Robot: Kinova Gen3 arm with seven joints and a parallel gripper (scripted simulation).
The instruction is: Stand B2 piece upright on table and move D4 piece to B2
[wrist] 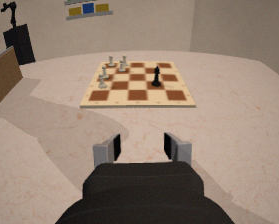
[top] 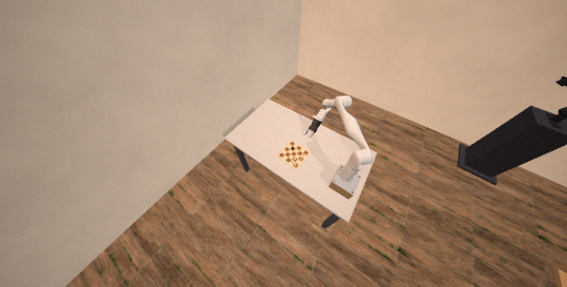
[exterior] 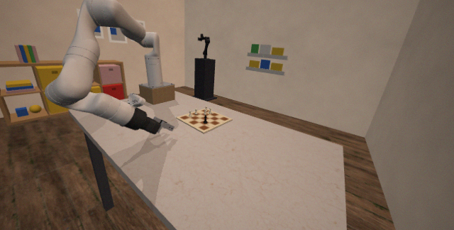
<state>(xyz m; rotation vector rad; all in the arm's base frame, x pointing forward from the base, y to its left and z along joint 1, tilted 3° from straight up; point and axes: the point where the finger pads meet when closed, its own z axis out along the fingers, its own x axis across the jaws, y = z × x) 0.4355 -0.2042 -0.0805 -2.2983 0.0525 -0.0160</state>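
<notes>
My hand is 40 mm short of the black piece, 190 mm to the right of it and 20 mm above it. The rest, counted from my hand: chessboard: 230 mm to the left, 40 mm below.
</notes>
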